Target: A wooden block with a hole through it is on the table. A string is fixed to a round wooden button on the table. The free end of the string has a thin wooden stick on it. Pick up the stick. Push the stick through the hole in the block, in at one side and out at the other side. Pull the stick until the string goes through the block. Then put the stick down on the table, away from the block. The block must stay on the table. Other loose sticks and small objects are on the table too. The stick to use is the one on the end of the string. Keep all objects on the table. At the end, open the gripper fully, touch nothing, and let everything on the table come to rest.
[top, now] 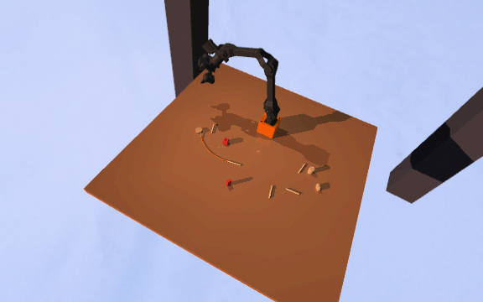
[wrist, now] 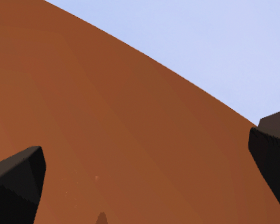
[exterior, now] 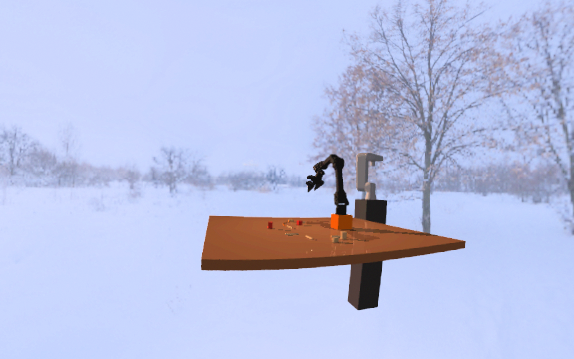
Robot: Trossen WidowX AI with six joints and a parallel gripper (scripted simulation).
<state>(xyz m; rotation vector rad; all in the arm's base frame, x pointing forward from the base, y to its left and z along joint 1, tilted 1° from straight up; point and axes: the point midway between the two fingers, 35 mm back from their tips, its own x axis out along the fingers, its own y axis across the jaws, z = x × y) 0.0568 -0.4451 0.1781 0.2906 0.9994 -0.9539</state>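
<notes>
Now: gripper tip 17 cm short of the red block, 29 cm to the right of it and 22 cm above it. Also, from my gripper tip: thin wooden stick: 27 cm ahead, 40 cm to the left, 23 cm below; then red object: 40 cm ahead, 46 cm to the left, 21 cm below; then round wooden button: 19 cm ahead, 11 cm to the left, 23 cm below.
</notes>
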